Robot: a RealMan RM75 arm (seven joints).
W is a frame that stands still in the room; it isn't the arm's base.
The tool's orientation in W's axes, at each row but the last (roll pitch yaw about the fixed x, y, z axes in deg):
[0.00, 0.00, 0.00]
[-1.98, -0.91, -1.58]
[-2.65, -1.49, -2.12]
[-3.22, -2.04, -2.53]
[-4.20, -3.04, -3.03]
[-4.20, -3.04, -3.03]
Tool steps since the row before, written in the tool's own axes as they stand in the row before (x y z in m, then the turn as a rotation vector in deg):
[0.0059, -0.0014, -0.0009, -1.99, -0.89, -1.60]
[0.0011, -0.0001, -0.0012, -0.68, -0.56, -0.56]
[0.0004, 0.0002, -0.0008, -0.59, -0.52, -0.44]
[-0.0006, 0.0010, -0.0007, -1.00, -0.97, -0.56]
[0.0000, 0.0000, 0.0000, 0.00, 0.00, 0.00]
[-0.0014, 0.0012, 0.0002, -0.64, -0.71, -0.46]
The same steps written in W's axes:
[0.0059, -0.0014, -0.0009, -1.99, -0.89, -1.60]
[0.0011, -0.0002, -0.0012, -0.69, -0.56, -0.55]
[0.0004, 0.0001, -0.0008, -0.60, -0.52, -0.43]
[-0.0005, 0.0010, -0.0008, -1.02, -0.96, -0.54]
[0.0000, 0.0000, 0.0000, 0.00, 0.00, 0.00]
[-0.0013, 0.0013, 0.0000, -0.66, -0.71, -0.44]

